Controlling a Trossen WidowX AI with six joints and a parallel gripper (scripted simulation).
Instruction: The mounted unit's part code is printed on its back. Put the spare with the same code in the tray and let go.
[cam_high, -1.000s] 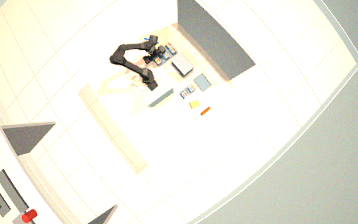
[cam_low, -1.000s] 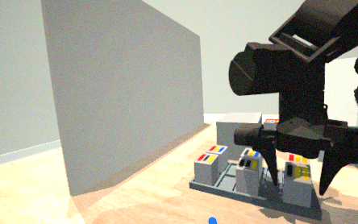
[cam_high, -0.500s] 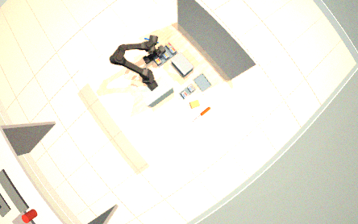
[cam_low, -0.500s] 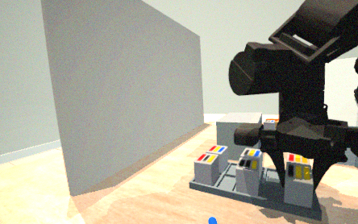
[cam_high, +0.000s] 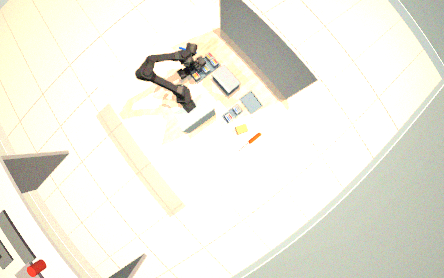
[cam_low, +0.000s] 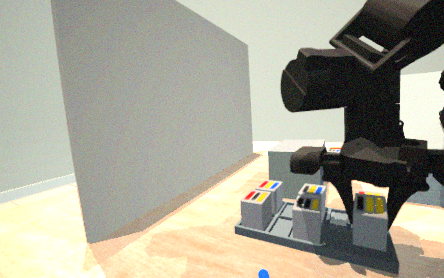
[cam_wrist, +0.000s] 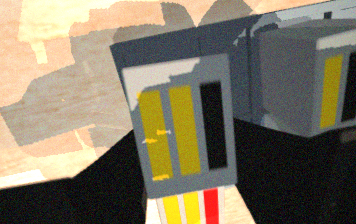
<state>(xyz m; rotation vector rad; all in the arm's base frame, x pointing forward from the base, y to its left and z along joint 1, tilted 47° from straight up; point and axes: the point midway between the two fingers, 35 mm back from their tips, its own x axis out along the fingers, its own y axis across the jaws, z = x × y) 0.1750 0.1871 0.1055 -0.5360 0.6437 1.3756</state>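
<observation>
My gripper tip is now 400 mm to the left of the flat grey tray, 160 mm short of it and 20 mm above it. Also, from my gripper tip: small rack 380 mm to the right, 20 mm below, 10 mm ahead; then grey mounted unit 190 mm to the right, 120 mm ahead, 20 mm above; then blue pen 170 mm to the left, 80 mm ahead, 20 mm below.
</observation>
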